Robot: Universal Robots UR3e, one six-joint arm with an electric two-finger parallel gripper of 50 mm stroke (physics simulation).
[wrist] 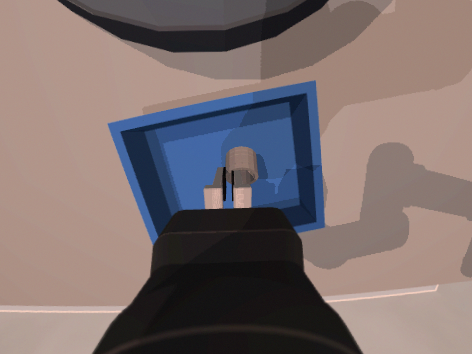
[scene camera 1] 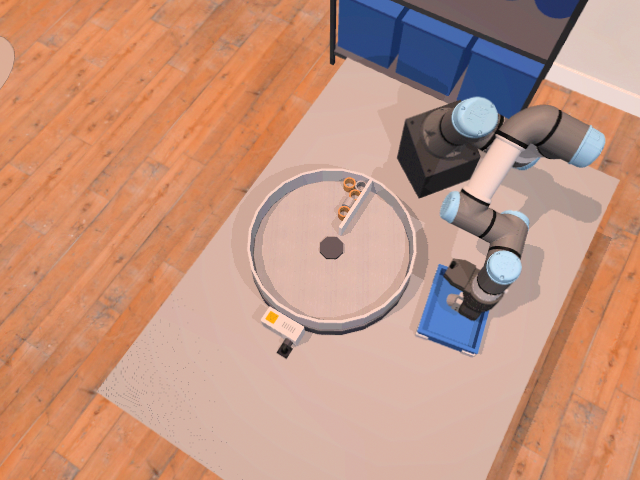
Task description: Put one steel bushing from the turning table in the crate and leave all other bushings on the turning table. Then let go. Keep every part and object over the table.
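Frame: origin at the arm's base, x ahead, y right, z down, level; metres.
Seen in the pictures: gripper, fingertip midpoint: (wrist: 228, 177) (scene camera 1: 456, 307); arm's base at its link origin: (scene camera 1: 443, 134).
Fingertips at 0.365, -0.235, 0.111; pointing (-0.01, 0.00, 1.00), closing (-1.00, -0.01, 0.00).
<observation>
Pixels of each thing's middle, then the offset from my fingertips to it, as dx, dy, dz. "spot": a spot on its surface instead.
- grey steel bushing at the middle of its body: (wrist: 241, 166) (scene camera 1: 454, 300) -0.013, +0.010, +0.001
- blue crate at the middle of its body: (wrist: 227, 174) (scene camera 1: 455, 309) +0.002, -0.002, +0.018
- turning table at the middle of its body: (scene camera 1: 331, 248) +0.026, +0.344, -0.009
- grey bushing at the middle of its body: (scene camera 1: 360, 188) -0.162, +0.362, -0.023
- white divider at a spot on its surface: (scene camera 1: 356, 206) spot: -0.093, +0.339, -0.053
- white control box at a spot on its surface: (scene camera 1: 282, 324) spot: +0.261, +0.343, -0.015
- small black part at a spot on its surface: (scene camera 1: 284, 348) spot: +0.303, +0.314, +0.017
My gripper (scene camera 1: 459, 303) (wrist: 228, 177) is shut on the wall of a grey steel bushing (scene camera 1: 451, 299) (wrist: 241, 158). The bushing is inside the outline of the blue crate (scene camera 1: 449, 341) (wrist: 215, 103) in the wrist view; its exact height over the crate floor is hard to tell. On the turning table (scene camera 1: 305, 279), copper-coloured bushings (scene camera 1: 349, 183) (scene camera 1: 354, 194) (scene camera 1: 343, 212) lie by the straight divider. A grey bushing (scene camera 1: 360, 184) and another greyish one (scene camera 1: 348, 200) lie among them. The gripper hides part of the crate.
The turning table's raised rim (scene camera 1: 415, 248) (wrist: 200, 40) is beside the crate. The white divider (scene camera 1: 356, 206) stands inside it. A white control box (scene camera 1: 282, 324) and a small black part (scene camera 1: 284, 348) are at its front. The shelf with blue bins (scene camera 1: 434, 51) stands behind the robot base (scene camera 1: 413, 160).
</observation>
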